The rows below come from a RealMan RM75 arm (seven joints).
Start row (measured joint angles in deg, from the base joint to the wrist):
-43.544 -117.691 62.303 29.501 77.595 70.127 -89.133
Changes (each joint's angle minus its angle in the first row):
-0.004 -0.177 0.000 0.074 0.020 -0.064 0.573
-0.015 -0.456 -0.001 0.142 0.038 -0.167 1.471
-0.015 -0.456 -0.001 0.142 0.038 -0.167 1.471
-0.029 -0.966 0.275 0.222 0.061 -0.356 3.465
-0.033 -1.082 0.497 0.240 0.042 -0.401 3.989
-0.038 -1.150 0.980 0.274 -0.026 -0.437 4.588
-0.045 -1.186 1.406 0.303 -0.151 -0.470 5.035
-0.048 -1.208 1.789 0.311 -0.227 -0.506 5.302
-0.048 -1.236 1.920 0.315 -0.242 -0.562 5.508
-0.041 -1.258 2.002 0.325 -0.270 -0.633 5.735
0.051 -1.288 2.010 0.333 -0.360 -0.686 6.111
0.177 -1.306 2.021 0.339 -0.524 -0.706 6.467
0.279 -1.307 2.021 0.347 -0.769 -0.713 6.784
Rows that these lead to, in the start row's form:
-43.548 -117.868 62.303 29.575 77.615 70.063 -88.560
-43.559 -118.147 62.302 29.643 77.633 69.960 -87.662
-43.559 -118.147 62.302 29.643 77.633 69.960 -87.662
-43.573 -118.657 62.578 29.723 77.656 69.771 -85.668
-43.577 -118.773 62.800 29.741 77.637 69.726 -85.144
-43.582 -118.841 63.283 29.775 77.569 69.690 -84.545
-43.589 -118.877 63.709 29.804 77.444 69.657 -84.098
-43.592 -118.899 64.092 29.812 77.368 69.621 -83.831
-43.592 -118.927 64.223 29.816 77.353 69.565 -83.625
-43.585 -118.949 64.305 29.826 77.325 69.494 -83.398
-43.493 -118.979 64.313 29.834 77.235 69.441 -83.022
-43.367 -118.997 64.324 29.840 77.071 69.421 -82.666
-43.265 -118.998 64.324 29.848 76.826 69.414 -82.349

